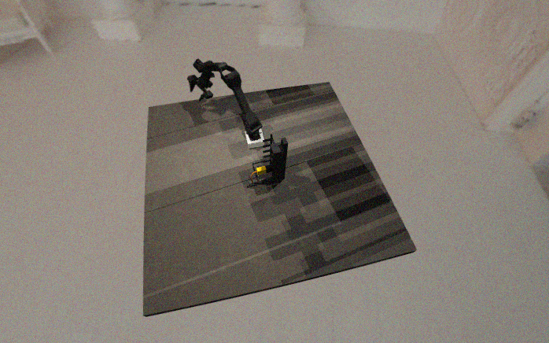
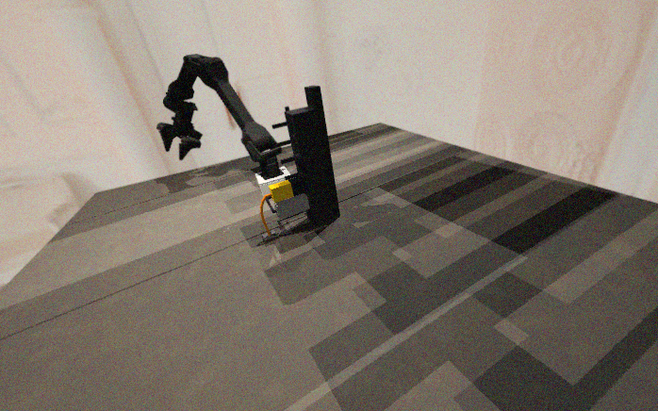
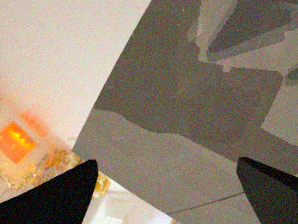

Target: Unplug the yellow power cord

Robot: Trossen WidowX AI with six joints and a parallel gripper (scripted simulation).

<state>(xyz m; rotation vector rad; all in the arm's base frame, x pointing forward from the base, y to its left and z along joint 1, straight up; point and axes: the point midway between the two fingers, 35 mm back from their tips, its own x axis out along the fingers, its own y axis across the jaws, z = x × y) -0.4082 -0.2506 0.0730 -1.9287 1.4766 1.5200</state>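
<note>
My gripper tip is 70 cm short of the yellow plug, 24 cm to the right of it and 2 cm below it.
</note>
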